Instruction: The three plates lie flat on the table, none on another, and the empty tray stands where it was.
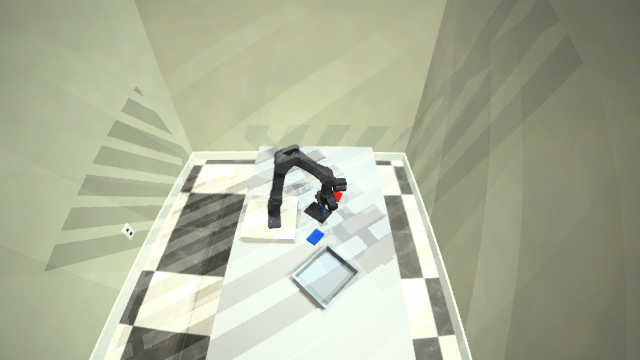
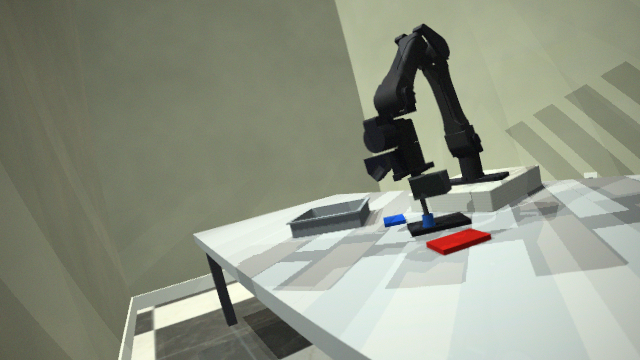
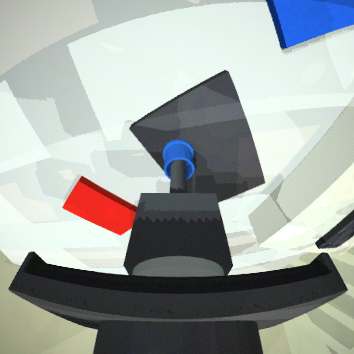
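Seen in the pictures: hand, its tool point: [image 1: 323,211] [image 2: 430,229] [image 3: 177,148]; arm's base, origin of its link: [image 1: 274,213] [image 2: 473,181].
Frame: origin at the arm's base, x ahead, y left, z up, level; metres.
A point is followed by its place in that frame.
Observation:
A black plate [image 1: 314,212] @(x 0.228, y 0.010, z -0.046 m) [image 2: 451,219] @(x 0.234, y 0.045, z -0.046 m) [image 3: 218,133] @(x 0.250, y -0.014, z -0.046 m) lies flat on the white table, in front of the arm's base. My blue suction cup [image 1: 323,208] @(x 0.281, y 0.015, z -0.055 m) [image 2: 428,221] [image 3: 178,158] stands upright on the plate's top, near its middle, with suction off. A red plate [image 1: 338,195] @(x 0.393, y 0.119, z -0.046 m) [image 2: 458,241] @(x 0.377, y 0.141, z -0.046 m) [image 3: 98,207] @(x 0.365, y 0.119, z -0.046 m) lies flat on the table close beside the black one, apart from it. A small blue plate [image 1: 315,236] @(x 0.211, y -0.151, z -0.047 m) [image 2: 394,219] @(x 0.218, y -0.142, z -0.047 m) [image 3: 312,17] @(x 0.211, y -0.132, z -0.047 m) lies flat between the black plate and the tray. The grey tray [image 1: 308,291] @(x 0.137, y -0.458, z -0.008 m) [image 2: 326,223] @(x 0.320, y -0.310, z -0.028 m) stands empty near the table's edge.
The arm's base is mounted on a white block [image 1: 257,223] @(x -0.094, y -0.058, z 0.002 m) [image 2: 492,192] @(x 0.134, y 0.112, z -0.011 m) at the table's side, close to the black plate. The table [image 1: 277,322] @(x -0.016, y -0.565, z -0.056 m) [image 2: 402,313] @(x 0.612, y 0.191, z -0.056 m) ends just past the tray. A low white rail [image 1: 147,251] borders the checkered floor.

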